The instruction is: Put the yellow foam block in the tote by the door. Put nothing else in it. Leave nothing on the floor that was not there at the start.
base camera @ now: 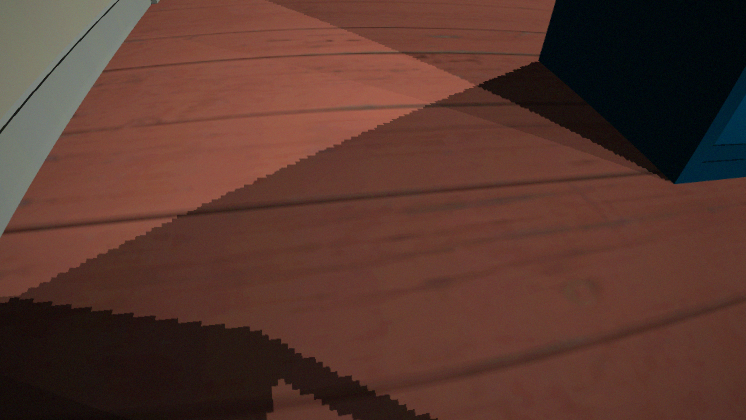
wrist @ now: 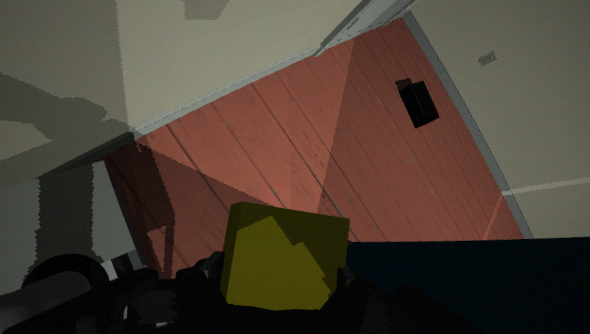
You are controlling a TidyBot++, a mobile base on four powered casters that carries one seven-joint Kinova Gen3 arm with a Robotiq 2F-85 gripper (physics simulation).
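Where they show: gripper, fingertip midpoint: (wrist: 278, 271); arm's base, origin of the base link: (wrist: 66, 294).
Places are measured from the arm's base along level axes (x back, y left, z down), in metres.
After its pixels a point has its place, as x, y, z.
Observation:
The yellow foam block (wrist: 285, 260) @[-0.233, 0.012, -0.575] is held between the two dark fingers of my gripper (wrist: 278, 271) @[-0.239, -0.001, -0.544] at the bottom middle of the wrist view. The gripper is shut on it, and the block is above the floor. A small black box-like object (wrist: 421, 105) @[-2.150, 0.182, 0.389] stands on the floor near the right wall in the wrist view; I cannot tell whether it is the tote. The block and the gripper do not show in the base camera view.
A dark blue cabinet-like unit (base camera: 626, 78) @[-0.775, -0.447, 0.307] (wrist: 475, 280) @[-0.870, -0.423, -0.278] stands at the right. A pale wall with a light baseboard (base camera: 67, 120) @[-0.635, 0.499, 0.392] (wrist: 225, 92) @[-0.666, 0.506, 0.358] runs along the left in the base camera view. The reddish plank floor (base camera: 365, 250) @[-0.413, -0.010, 0.397] (wrist: 260, 135) @[-0.770, 0.285, 0.396] carries several shadows. A pale frame (wrist: 370, 22) @[-1.710, 0.768, 0.228] stands at the wrist view's top.

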